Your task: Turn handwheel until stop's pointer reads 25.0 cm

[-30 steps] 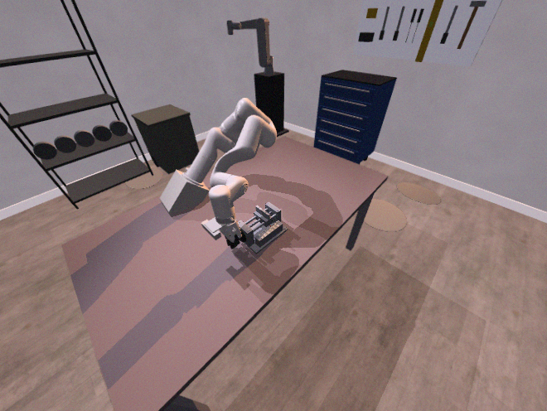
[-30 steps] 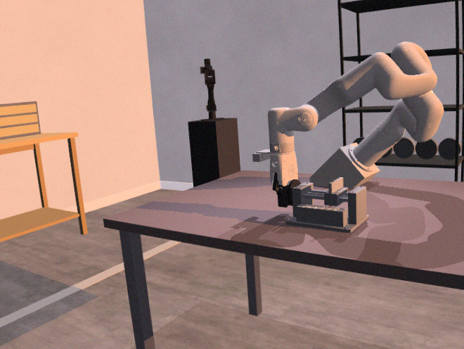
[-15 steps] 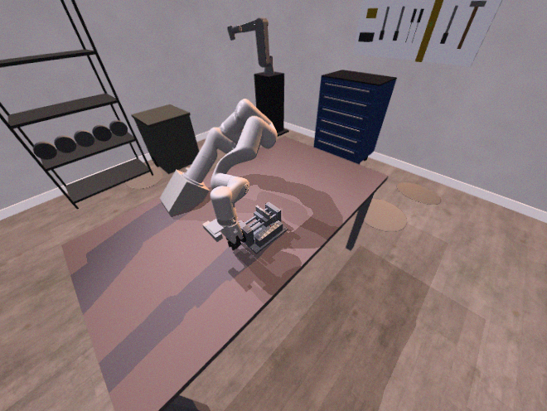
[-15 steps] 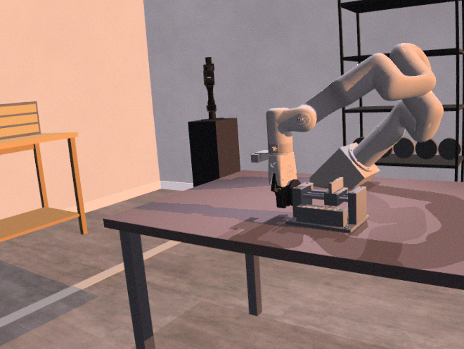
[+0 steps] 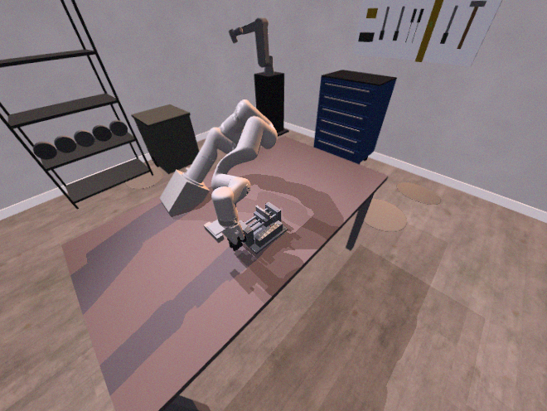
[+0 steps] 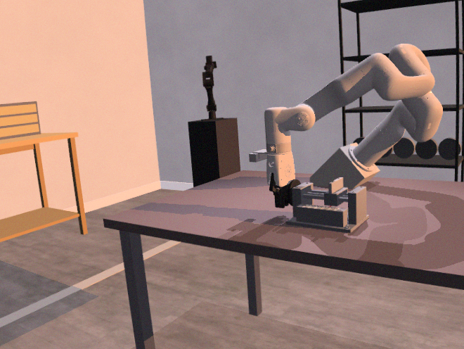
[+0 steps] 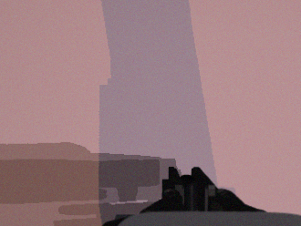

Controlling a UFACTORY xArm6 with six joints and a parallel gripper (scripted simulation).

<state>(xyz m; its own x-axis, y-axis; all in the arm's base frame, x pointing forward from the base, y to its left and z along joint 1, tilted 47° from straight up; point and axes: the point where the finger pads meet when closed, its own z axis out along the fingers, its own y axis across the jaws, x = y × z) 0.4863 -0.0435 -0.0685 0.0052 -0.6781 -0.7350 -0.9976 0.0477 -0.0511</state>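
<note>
My gripper is now 20 mm to the right of the black handwheel and 10 mm below it. Also, from my hand: sliding stop block (180 mm to the left, 40 mm above).
</note>
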